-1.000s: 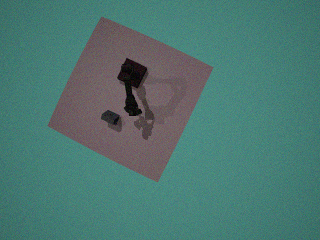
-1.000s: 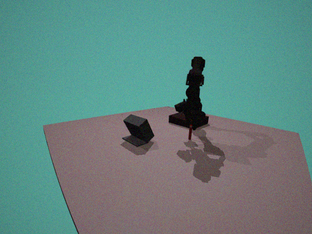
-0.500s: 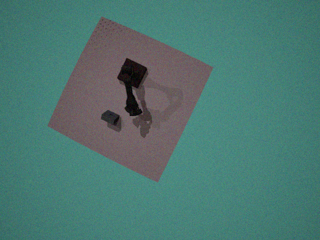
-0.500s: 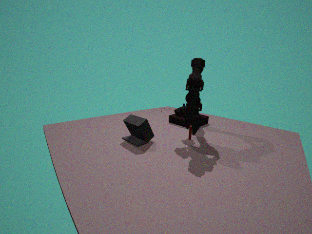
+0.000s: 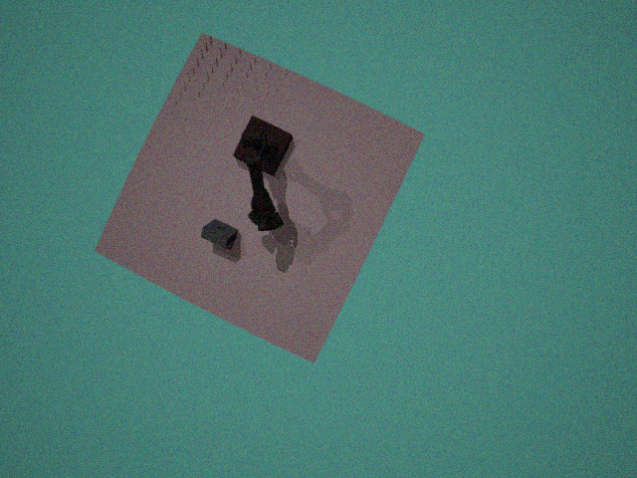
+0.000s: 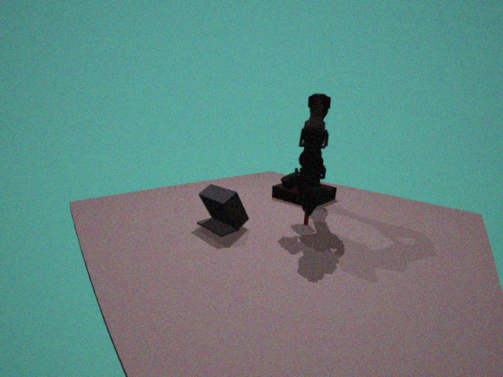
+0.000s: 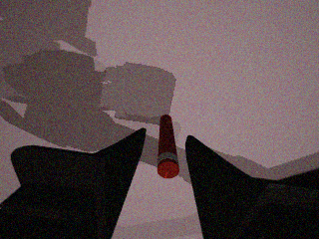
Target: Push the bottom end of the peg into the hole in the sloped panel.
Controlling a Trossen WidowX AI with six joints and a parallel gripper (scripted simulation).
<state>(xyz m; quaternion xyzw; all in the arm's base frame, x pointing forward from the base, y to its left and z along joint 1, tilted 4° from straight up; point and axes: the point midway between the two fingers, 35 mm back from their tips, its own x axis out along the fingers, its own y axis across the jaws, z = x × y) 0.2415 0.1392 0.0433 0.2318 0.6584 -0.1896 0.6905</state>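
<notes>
Right now the sloped panel is 210 mm ahead of my gripper tip, 170 mm to the right of it and 20 mm above it. The rest, counted from my gripper tip: red peg 20 mm above.
</notes>
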